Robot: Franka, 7 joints.
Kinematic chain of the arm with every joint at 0, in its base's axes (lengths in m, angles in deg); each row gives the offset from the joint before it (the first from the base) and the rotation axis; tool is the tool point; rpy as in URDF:
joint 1: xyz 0 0 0.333 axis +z
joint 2: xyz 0 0 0 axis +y
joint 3: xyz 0 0 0.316 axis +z
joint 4: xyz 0.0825 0 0 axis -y
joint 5: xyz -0.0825 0 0.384 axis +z
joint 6: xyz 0 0 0 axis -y
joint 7: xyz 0.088 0 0 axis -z
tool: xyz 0 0 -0.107 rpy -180 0 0
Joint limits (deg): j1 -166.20..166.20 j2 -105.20..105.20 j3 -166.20..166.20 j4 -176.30..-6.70 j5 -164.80..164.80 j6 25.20..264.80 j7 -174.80..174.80
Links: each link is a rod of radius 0.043 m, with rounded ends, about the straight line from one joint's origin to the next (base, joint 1, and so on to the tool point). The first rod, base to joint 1, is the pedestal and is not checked.
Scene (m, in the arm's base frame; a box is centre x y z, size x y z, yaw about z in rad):
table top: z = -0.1
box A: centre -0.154 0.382 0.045 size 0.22 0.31 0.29 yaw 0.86
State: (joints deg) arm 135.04 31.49 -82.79 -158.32 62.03 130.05 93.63
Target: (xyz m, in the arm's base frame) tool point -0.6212 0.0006 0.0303
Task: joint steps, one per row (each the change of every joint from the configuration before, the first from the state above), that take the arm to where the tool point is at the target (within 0.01 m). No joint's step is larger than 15 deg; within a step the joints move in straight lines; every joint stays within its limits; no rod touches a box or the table.
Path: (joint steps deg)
1: 6.23 -0.72 0.74 9.84 0.03 -4.10 12.32
2: 6.23 -0.71 0.75 9.85 0.03 -4.10 12.32
3: 6.24 -0.72 0.74 9.84 0.03 -4.10 12.32
4: 6.23 -0.71 0.75 9.85 0.04 -4.10 12.32
5: 6.23 -0.72 0.74 9.84 0.03 -4.10 12.32
6: 0.00 4.02 12.90 1.86 0.97 2.48 -8.80
7: 0.00 4.01 12.89 1.85 0.98 2.48 -8.80
8: 0.00 4.02 12.90 1.86 0.98 2.48 -8.80
9: 0.00 4.01 12.89 1.86 0.97 2.48 -8.80
10: 0.00 4.02 12.90 1.85 0.98 2.48 -8.80
11: 0.00 4.02 12.89 1.86 0.97 2.48 -8.80
12: 0.00 4.01 12.90 1.85 0.98 2.48 -8.80

